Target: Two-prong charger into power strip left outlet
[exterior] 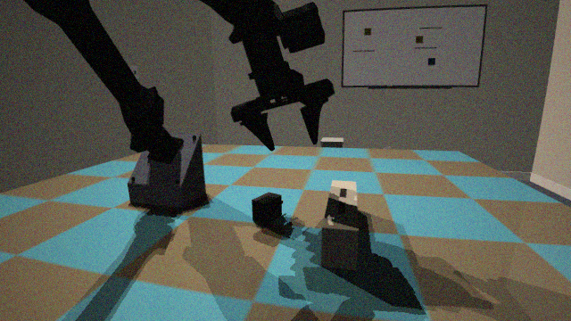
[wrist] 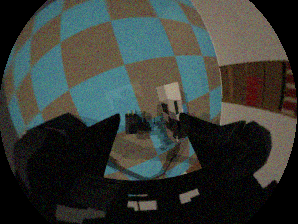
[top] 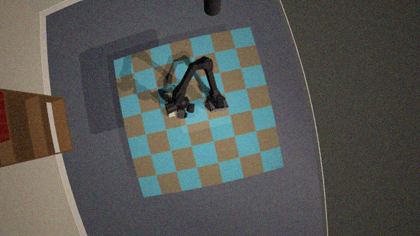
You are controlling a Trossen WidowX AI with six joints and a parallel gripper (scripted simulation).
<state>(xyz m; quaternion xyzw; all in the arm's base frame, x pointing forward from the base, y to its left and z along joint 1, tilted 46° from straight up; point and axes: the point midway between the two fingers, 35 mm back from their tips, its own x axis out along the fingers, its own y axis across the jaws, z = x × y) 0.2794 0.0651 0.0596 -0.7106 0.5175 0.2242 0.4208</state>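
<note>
My gripper tip is 110 mm above the two-prong charger, 30 mm to the left of it and 30 mm past it.
</note>
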